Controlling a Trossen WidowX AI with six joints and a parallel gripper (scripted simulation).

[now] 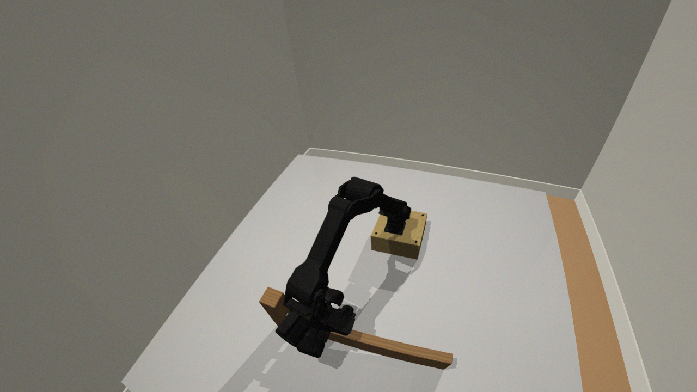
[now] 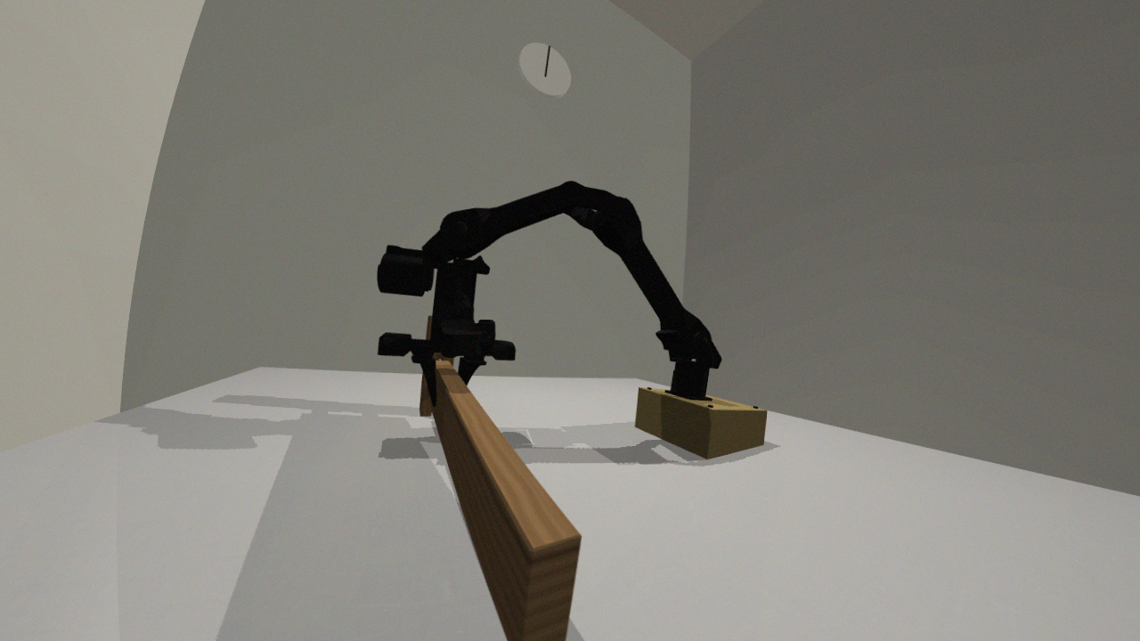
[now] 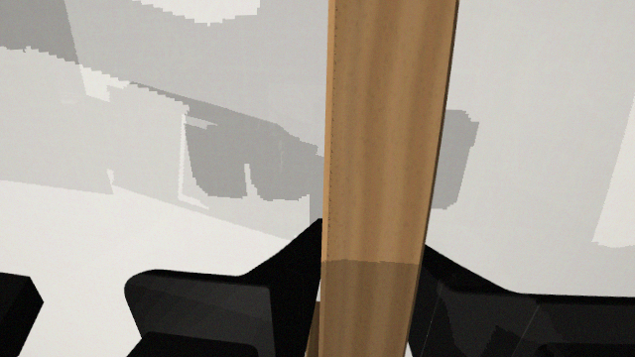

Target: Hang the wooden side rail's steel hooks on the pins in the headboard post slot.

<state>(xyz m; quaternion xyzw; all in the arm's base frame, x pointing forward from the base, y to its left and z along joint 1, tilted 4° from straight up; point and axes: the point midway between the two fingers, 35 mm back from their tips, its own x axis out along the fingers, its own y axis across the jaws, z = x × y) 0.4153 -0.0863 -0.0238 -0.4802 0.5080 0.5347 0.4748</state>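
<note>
Right now the wooden headboard post is 13 cm to the right of my gripper tip and 4 cm above it.
</note>
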